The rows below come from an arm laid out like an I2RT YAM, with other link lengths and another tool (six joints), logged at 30 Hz.
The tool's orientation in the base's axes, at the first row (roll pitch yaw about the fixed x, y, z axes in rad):
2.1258, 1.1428, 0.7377
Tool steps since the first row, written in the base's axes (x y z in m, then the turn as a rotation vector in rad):
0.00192, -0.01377, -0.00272, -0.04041, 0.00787, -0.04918
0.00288, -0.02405, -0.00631, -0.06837, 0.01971, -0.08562
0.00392, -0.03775, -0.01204, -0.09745, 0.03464, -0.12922
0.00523, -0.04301, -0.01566, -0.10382, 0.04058, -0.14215
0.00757, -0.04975, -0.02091, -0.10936, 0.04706, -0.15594
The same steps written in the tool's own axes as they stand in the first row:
-0.00078, -0.00097, 0.01411, 0.03453, -0.05377, -0.00549
-0.00009, -0.00269, 0.02489, 0.06240, -0.09099, -0.01485
0.00162, -0.00553, 0.03940, 0.09730, -0.13137, -0.02583
0.00385, -0.00627, 0.04548, 0.10877, -0.14107, -0.03003
0.00746, -0.00683, 0.05355, 0.12142, -0.15022, -0.03438

